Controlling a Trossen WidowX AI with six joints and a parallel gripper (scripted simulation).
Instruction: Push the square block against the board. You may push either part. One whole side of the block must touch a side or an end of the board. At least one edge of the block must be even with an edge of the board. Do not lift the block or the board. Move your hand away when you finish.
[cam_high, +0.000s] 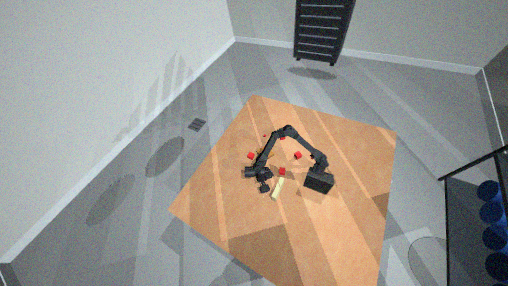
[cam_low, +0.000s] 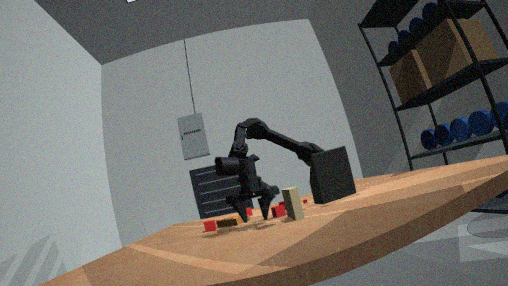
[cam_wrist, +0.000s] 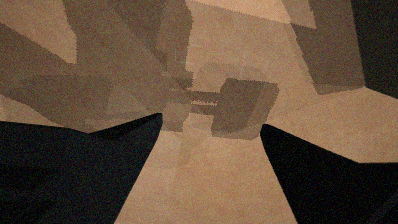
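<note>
Right now my gripper tip is 13 cm past the board and 3 cm below it. From my gripper tip the other things lie so: square block (25 cm to the right, 6 cm ahead, 1 cm below).
</note>
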